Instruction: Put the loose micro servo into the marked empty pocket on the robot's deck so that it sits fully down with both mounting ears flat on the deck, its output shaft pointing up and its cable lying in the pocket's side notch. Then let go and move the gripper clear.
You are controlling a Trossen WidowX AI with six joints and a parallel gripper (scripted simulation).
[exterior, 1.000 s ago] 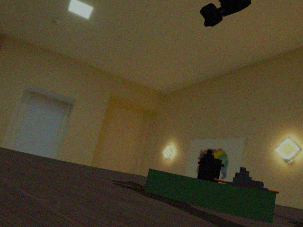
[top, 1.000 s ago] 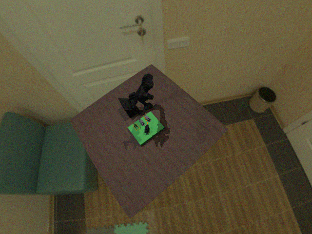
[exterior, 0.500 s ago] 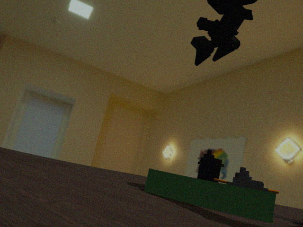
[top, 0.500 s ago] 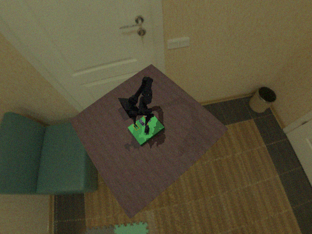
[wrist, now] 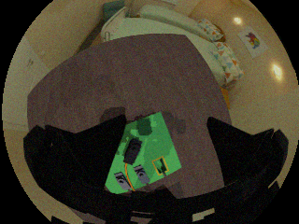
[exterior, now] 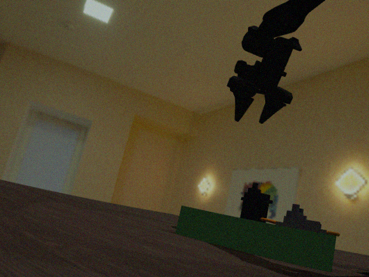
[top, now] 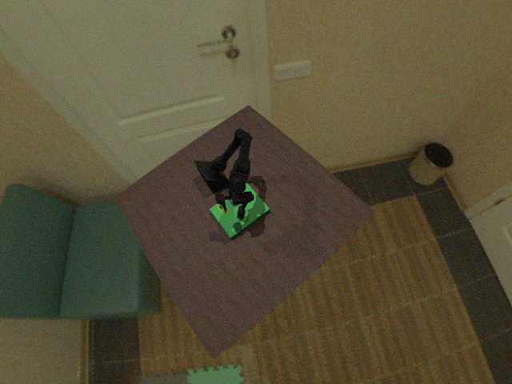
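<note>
My gripper tip is 6 cm past the green deck, 6 cm to the right of it and 26 cm above it.
</note>
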